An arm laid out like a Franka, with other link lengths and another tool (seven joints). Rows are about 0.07 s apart.
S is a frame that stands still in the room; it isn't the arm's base.
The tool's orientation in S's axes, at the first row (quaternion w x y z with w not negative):
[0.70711 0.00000 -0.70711 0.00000]
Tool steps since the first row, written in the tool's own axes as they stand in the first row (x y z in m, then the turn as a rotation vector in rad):
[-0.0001 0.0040 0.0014 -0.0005 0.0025 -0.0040]
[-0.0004 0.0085 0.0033 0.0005 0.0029 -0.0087]
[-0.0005 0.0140 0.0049 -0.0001 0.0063 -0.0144]
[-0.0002 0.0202 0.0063 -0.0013 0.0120 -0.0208]
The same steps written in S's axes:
[-0.0014 0.0040 -0.0001 0.0040 0.0025 -0.0005]
[-0.0033 0.0085 -0.0004 0.0087 0.0029 0.0005]
[-0.0049 0.0140 -0.0005 0.0144 0.0063 -0.0001]
[-0.0063 0.0202 -0.0002 0.0208 0.0120 -0.0013]

